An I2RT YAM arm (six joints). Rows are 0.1 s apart.
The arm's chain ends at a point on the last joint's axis. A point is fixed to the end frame.
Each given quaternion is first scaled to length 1.
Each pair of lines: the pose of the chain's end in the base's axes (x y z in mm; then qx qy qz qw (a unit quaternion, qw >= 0)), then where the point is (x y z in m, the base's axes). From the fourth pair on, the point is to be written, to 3 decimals.
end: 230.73 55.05 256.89 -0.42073 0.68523 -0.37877 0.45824
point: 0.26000 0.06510 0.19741
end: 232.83 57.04 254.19 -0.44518 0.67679 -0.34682 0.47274
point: 0.26006 0.07099 0.19454
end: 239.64 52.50 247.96 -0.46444 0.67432 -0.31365 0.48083
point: 0.26407 0.07007 0.18805
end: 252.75 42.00 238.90 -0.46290 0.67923 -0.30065 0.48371
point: 0.276 0.061 0.179
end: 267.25 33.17 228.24 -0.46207 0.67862 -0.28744 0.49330
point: 0.291 0.054 0.169
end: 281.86 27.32 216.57 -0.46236 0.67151 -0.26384 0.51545
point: 0.305 0.052 0.159
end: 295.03 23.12 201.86 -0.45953 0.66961 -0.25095 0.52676
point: 0.318 0.050 0.145
